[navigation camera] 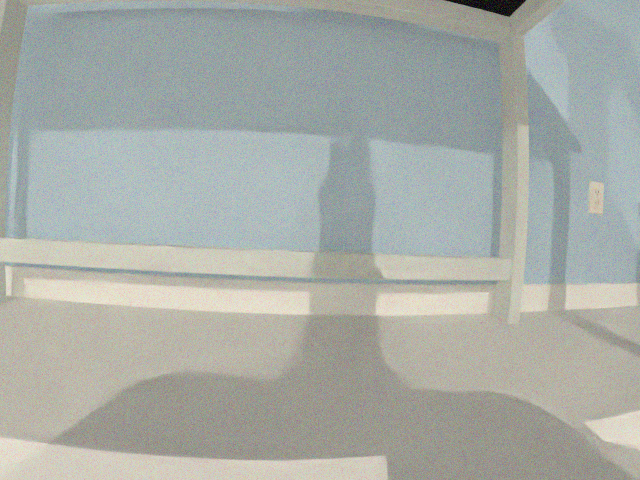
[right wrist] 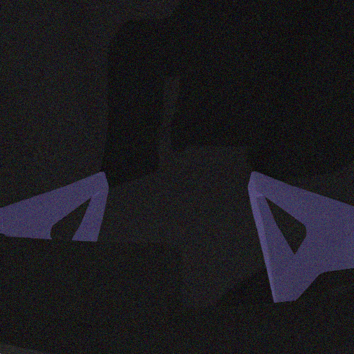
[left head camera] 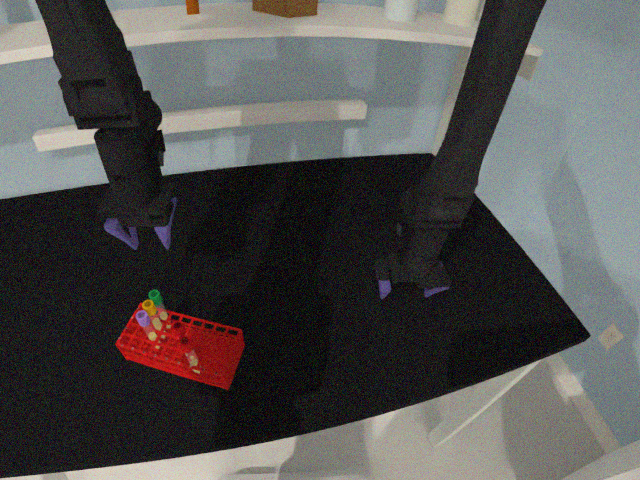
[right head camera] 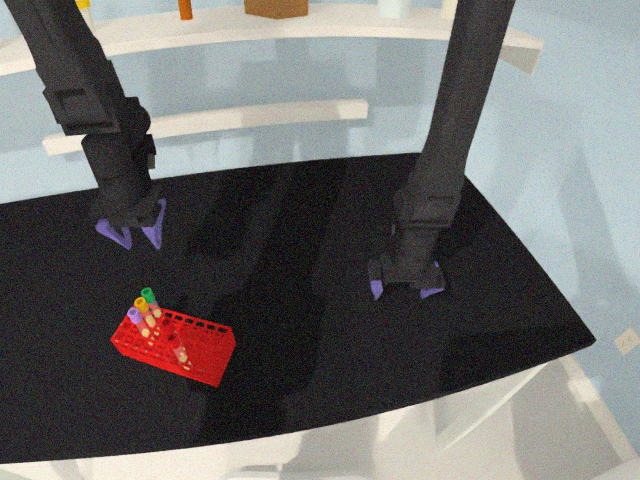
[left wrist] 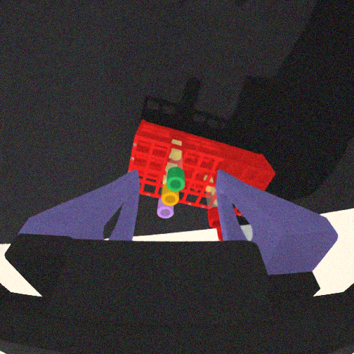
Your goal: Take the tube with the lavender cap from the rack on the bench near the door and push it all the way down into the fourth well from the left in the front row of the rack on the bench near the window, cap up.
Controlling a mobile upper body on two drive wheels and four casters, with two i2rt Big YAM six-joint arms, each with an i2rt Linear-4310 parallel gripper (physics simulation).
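Frame: origin at the left arm's base, x ahead, y left, z up, level; metres.
Where they show: left gripper, fingertip midpoint: (left head camera: 152, 247) (right head camera: 144, 246); right gripper, fingertip midpoint: (left head camera: 403, 295) (right head camera: 398, 296).
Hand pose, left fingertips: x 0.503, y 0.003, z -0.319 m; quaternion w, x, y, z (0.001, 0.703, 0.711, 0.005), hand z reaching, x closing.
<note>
After its pixels a point has its place.
The lavender-capped tube (left head camera: 143, 318) {x 0.406, y 0.012, z -0.377 m} (right head camera: 134, 315) {x 0.406, y 0.012, z -0.377 m} (left wrist: 165, 208) stands cap up near the left end of the red rack (left head camera: 217, 356) {x 0.377, y -0.098, z -0.440 m} (right head camera: 209, 356) {x 0.385, y -0.098, z -0.466 m} (left wrist: 250, 162), in line with an amber-capped tube (left head camera: 148, 307) {x 0.427, y 0.008, z -0.376 m} (right head camera: 141, 304) {x 0.428, y 0.006, z -0.376 m} (left wrist: 170, 198) and a green-capped tube (left head camera: 155, 297) {x 0.447, y 0.001, z -0.377 m} (right head camera: 148, 295) {x 0.447, y -0.001, z -0.378 m} (left wrist: 175, 178). My left gripper (left head camera: 152, 249) {x 0.503, y 0.003, z -0.319 m} (right head camera: 144, 248) {x 0.503, y 0.003, z -0.319 m} (left wrist: 177, 177) is partly open and empty, above and behind the rack, on the green tube's side. My right gripper (left head camera: 404, 296) {x 0.530, y -0.454, z -0.496 m} (right head camera: 399, 297) {x 0.530, y -0.454, z -0.496 m} (right wrist: 177, 179) is wide open and empty, far to the right of the rack. No second rack shows.
A red-capped tube (left wrist: 215, 217) also stands in the rack. The rack rests on a black bench top (left head camera: 310, 387) {x 0.344, y -0.247, z -0.496 m} (right head camera: 289, 403) {x 0.315, y -0.234, z -0.496 m}. Behind the bench, a pale shelf (left head camera: 222, 32) {x 0.713, y -0.107, z -0.047 m} (right head camera: 217, 43) carries a brown box (left head camera: 289, 7) {x 0.810, y -0.214, z -0.020 m} and containers. The navigation camera shows a bench leg (navigation camera: 511, 180) {x 1.057, y -0.686, z -1.013 m} and lower rail (navigation camera: 206, 260) {x 0.907, y 0.088, z -1.259 m}.
</note>
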